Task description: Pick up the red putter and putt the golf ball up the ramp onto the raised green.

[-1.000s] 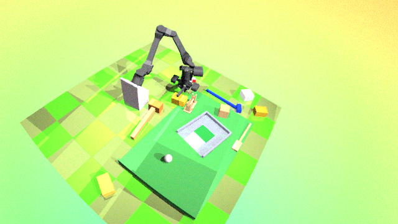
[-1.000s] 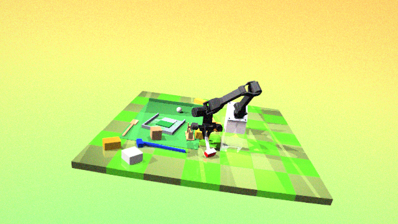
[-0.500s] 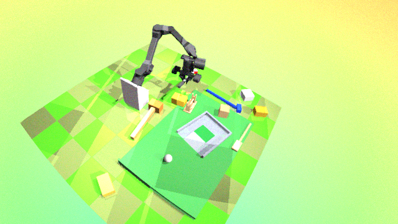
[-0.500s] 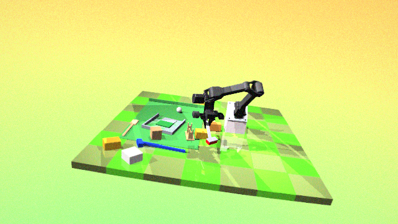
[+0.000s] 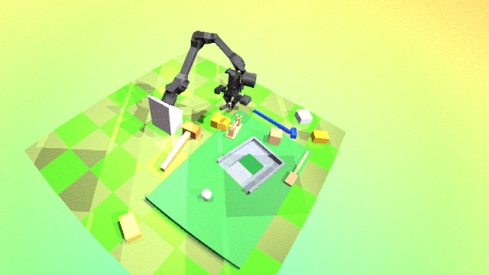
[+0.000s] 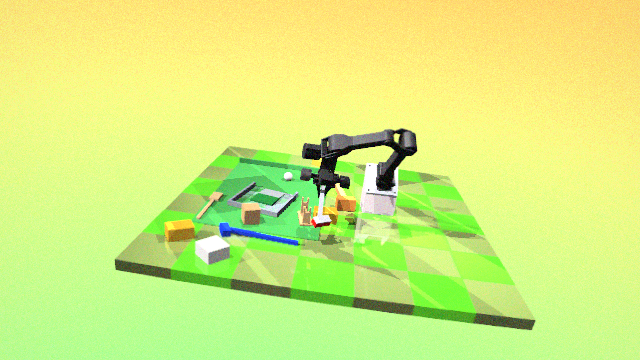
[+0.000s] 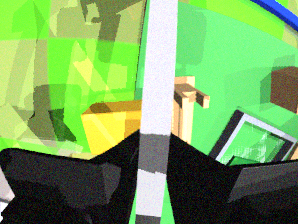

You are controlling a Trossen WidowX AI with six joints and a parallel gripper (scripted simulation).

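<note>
My gripper tip is 4 cm to the right of the red putter and 2 cm below it. Also, from my gripper tip: white golf ball (11 cm ahead, 45 cm to the right, 9 cm below); wooden rack (5 cm ahead, 4 cm to the right, 8 cm below); blue putter (23 cm ahead, 14 cm to the left, 10 cm below).
</note>
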